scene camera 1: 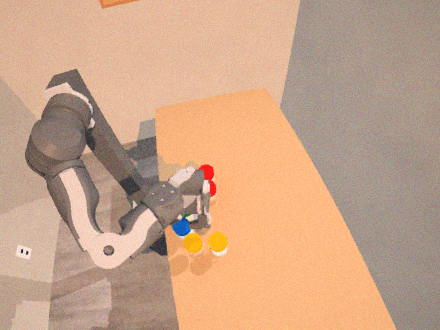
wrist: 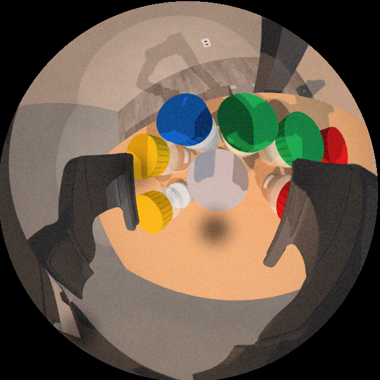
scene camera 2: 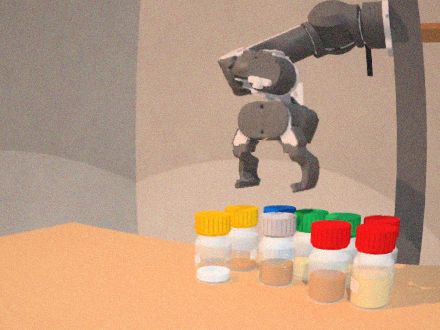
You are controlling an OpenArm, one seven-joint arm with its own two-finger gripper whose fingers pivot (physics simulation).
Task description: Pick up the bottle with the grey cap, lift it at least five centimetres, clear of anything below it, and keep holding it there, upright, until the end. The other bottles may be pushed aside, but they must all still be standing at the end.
Path:
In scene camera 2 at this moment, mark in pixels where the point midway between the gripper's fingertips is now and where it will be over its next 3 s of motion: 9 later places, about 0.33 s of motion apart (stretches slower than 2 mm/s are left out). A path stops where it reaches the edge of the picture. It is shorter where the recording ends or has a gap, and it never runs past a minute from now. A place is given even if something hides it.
My gripper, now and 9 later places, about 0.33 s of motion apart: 274, 189; 273, 191; 273, 217; 274, 217; 274, 227; 274, 233; 273, 244; 273, 245; 274, 237; 273, 230

